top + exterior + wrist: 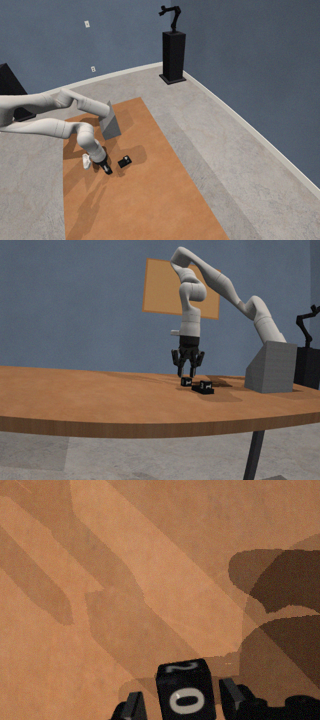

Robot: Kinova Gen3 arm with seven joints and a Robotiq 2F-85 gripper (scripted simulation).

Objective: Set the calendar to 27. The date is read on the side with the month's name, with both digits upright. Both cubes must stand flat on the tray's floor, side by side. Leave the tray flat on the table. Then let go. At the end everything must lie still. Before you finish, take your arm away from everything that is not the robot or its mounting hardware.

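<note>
Now: the black tray 11 cm to the left of my hand, 4 cm below it and 3 cm behind it.
</note>
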